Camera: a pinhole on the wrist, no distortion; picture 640 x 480 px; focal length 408.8 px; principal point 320.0 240.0 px. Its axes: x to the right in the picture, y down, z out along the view. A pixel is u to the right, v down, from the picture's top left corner.
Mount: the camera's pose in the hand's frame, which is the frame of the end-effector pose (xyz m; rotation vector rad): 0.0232 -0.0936 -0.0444 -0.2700 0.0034 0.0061
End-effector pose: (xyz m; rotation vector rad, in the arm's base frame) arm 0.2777 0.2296 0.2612 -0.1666 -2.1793 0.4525
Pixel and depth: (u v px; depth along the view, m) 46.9 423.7 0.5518
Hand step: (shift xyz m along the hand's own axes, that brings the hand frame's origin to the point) -0.3456 0.2905 0.4228
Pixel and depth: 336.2 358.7 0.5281
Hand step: 0.0445 0.1952 0.4236
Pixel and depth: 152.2 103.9 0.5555
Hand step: -0.2022 -0.1249 0.5413
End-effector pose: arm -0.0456 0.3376 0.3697 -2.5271 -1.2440 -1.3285
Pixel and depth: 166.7 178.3 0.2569
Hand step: -0.0722 -0.0630 0.2139
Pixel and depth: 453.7 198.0 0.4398
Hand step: 0.1684 -0.0190 0.3909
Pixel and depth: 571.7 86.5 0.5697
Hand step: 0.3768 -0.1458 0.5602
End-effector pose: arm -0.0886 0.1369 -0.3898 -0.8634 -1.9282 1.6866
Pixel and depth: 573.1 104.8 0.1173
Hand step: 0.0964 -0.0993 0.0787
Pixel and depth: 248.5 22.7 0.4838
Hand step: -0.0585 -0.2129 0.4908
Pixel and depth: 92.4 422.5 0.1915
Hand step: -0.0835 0.0393 0.1178
